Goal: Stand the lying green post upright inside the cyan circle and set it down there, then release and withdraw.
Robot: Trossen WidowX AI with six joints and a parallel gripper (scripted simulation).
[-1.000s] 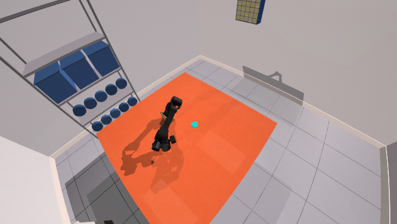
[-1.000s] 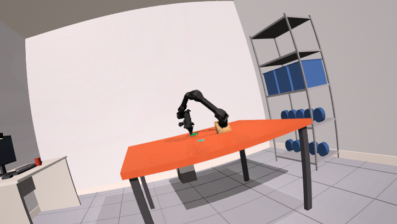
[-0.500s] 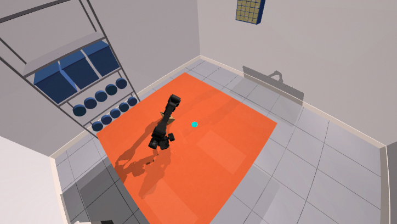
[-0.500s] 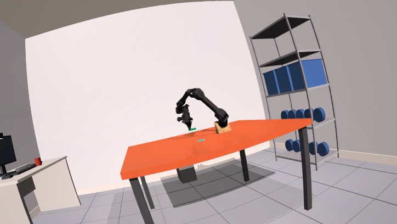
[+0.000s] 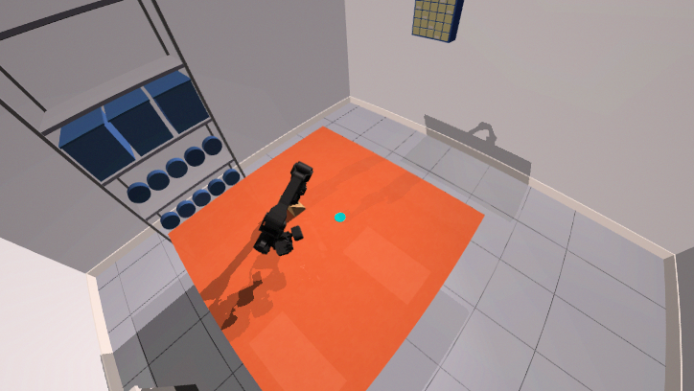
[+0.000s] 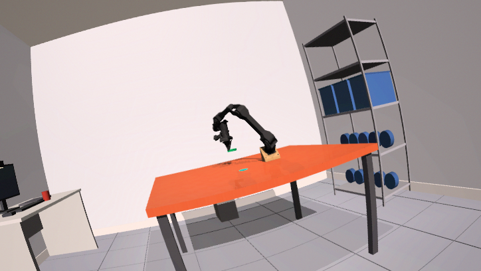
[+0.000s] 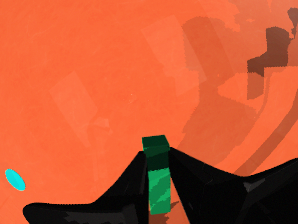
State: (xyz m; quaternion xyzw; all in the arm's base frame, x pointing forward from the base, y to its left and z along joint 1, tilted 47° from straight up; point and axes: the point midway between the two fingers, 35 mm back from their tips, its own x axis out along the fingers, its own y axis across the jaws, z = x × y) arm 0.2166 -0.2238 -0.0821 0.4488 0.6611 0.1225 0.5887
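Right now my gripper tip is 2 cm short of the cyan circle, 33 cm to the right of it and 12 cm above it. The rest, counted from my gripper tip: green post 2 cm behind, 1 cm to the left.
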